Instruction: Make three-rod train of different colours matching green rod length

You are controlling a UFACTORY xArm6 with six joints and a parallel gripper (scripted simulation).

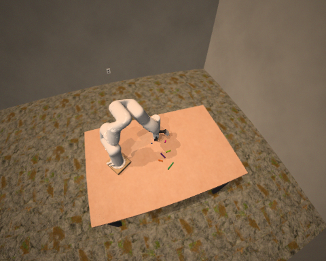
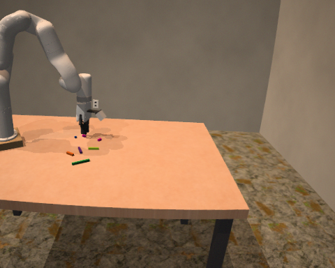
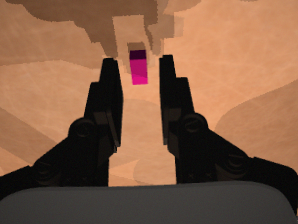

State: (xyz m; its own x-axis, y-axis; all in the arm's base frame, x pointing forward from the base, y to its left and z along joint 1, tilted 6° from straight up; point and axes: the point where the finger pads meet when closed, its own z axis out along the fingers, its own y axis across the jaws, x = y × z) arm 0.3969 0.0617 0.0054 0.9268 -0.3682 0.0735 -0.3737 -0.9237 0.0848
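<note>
The blue rod lies 50 mm behind my hand, 40 mm below it and 10 mm to the right of it. From my hand the other things lie so: orange rod 210 mm to the right, 70 mm behind, 40 mm below; then lime rod 160 mm to the right, 40 mm below, 40 mm ahead; then purple rod 170 mm to the right, 40 mm below, 20 mm behind.
</note>
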